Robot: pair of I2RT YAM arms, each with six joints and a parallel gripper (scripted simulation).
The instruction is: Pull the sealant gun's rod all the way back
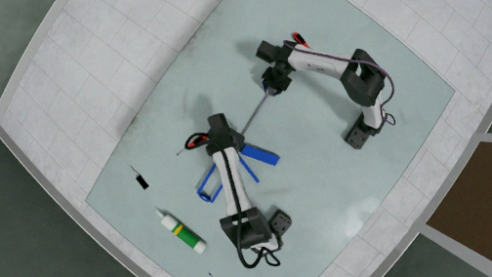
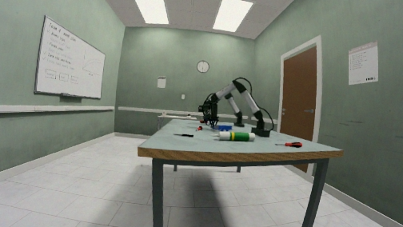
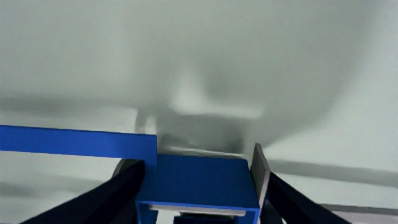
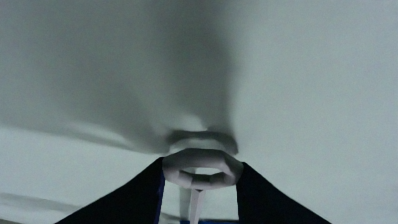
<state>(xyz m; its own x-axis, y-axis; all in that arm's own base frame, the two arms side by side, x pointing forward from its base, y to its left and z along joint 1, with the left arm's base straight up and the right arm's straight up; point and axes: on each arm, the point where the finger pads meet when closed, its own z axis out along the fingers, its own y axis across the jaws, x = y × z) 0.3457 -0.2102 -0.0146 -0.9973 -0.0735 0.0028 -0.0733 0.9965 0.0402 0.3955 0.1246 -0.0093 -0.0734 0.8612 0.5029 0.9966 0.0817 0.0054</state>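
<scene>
Right now my left hand is 1 cm past the thumb plate, 3 cm to the left of it and 1 cm above it. From my left hand the other things lie so: black-handled tool: 24 cm ahead, 40 cm to the left, 2 cm below; then grey rod: 12 cm to the right, 1 cm below; then white sealant tube: 7 cm behind, 44 cm to the left.
</scene>
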